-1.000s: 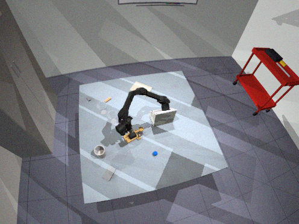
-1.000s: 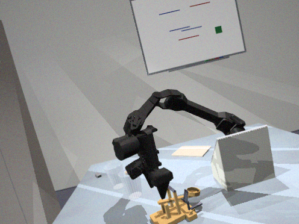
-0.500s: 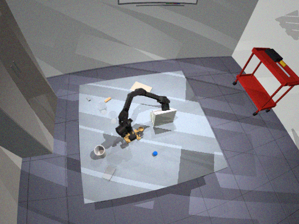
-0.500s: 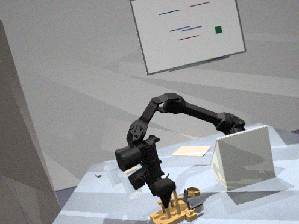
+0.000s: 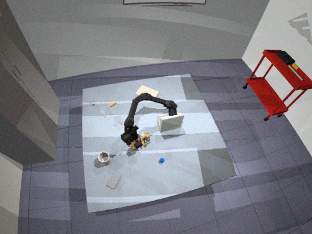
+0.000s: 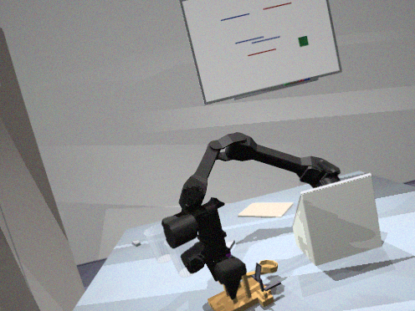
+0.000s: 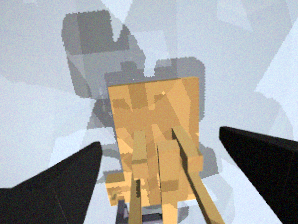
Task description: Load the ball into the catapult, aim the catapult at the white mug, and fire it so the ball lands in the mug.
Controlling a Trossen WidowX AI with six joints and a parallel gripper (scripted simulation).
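The wooden catapult lies 70 mm behind my gripper tip and 10 mm to the right of it. Round my gripper tip: white mug 280 mm ahead, 80 mm to the left, 20 mm below; blue ball 180 mm behind, 220 mm to the left, 30 mm below; grey flat plate 250 mm ahead, 270 mm to the left, 40 mm below.
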